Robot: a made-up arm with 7 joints. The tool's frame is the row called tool.
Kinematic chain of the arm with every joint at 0, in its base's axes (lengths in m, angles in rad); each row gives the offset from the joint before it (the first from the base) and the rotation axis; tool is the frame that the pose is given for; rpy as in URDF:
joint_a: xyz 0 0 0.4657 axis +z
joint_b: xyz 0 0 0 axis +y
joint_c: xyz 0 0 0.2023 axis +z
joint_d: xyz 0.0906 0 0 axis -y
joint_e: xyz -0.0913 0 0.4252 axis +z
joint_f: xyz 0 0 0 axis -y
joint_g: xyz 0.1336 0 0 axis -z
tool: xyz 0 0 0 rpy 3.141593 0 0
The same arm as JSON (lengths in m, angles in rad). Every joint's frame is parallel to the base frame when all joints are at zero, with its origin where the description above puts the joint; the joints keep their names.
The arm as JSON. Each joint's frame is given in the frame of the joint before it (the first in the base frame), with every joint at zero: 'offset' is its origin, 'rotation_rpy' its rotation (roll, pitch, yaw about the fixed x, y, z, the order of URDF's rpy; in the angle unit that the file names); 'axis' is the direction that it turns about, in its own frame. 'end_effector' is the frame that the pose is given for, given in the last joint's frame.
{
  "length_unit": "m",
  "angle_unit": "rad",
  "chain": [
    {
      "id": "joint_a",
      "offset": [
        0.0,
        0.0,
        0.4657
      ],
      "rotation_rpy": [
        0.0,
        0.0,
        0.0
      ],
      "axis": "+z"
    },
    {
      "id": "joint_b",
      "offset": [
        0.0,
        0.0,
        0.0
      ],
      "rotation_rpy": [
        0.0,
        0.0,
        0.0
      ],
      "axis": "+y"
    },
    {
      "id": "joint_c",
      "offset": [
        0.0,
        0.0,
        0.2023
      ],
      "rotation_rpy": [
        0.0,
        0.0,
        0.0
      ],
      "axis": "+z"
    },
    {
      "id": "joint_d",
      "offset": [
        0.0906,
        0.0,
        0.0
      ],
      "rotation_rpy": [
        0.0,
        0.0,
        0.0
      ],
      "axis": "-y"
    },
    {
      "id": "joint_e",
      "offset": [
        -0.0913,
        0.0,
        0.4252
      ],
      "rotation_rpy": [
        0.0,
        0.0,
        0.0
      ],
      "axis": "+z"
    },
    {
      "id": "joint_f",
      "offset": [
        0.0,
        0.0,
        0.0
      ],
      "rotation_rpy": [
        0.0,
        0.0,
        0.0
      ],
      "axis": "-y"
    },
    {
      "id": "joint_g",
      "offset": [
        0.1336,
        0.0,
        0.0
      ],
      "rotation_rpy": [
        0.0,
        0.0,
        0.0
      ],
      "axis": "-z"
    }
  ],
  "end_effector": {
    "offset": [
      0.0,
      0.0,
      0.0
    ],
    "rotation_rpy": [
      -3.1416,
      0.0,
      0.0
    ]
  }
}

